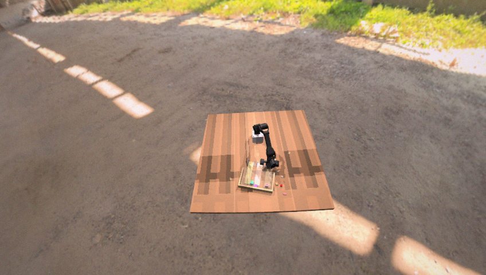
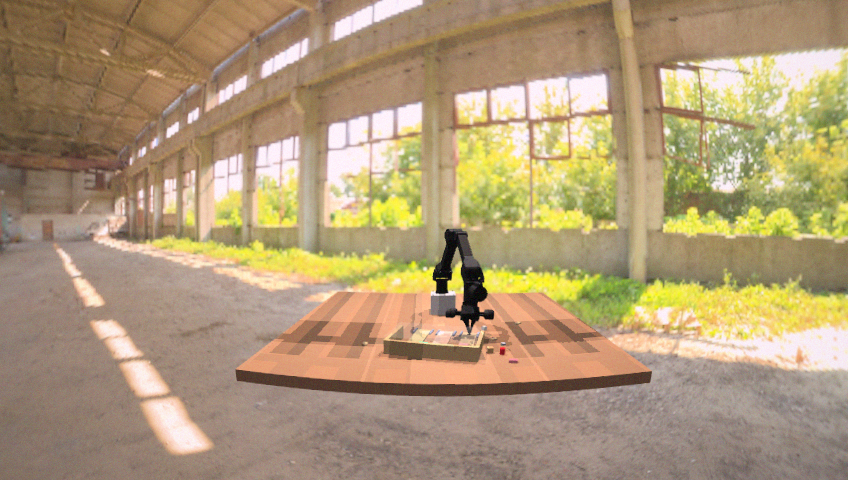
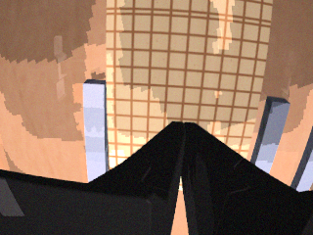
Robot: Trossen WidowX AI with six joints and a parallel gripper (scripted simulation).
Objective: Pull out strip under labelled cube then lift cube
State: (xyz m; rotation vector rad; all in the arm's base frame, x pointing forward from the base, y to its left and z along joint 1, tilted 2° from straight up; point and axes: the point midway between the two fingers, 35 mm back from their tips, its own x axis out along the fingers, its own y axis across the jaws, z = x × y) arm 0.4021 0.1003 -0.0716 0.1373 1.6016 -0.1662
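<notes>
Now: gripper tip 100 mm short of the tan checked strip and 20 mm to the left of it.
</notes>
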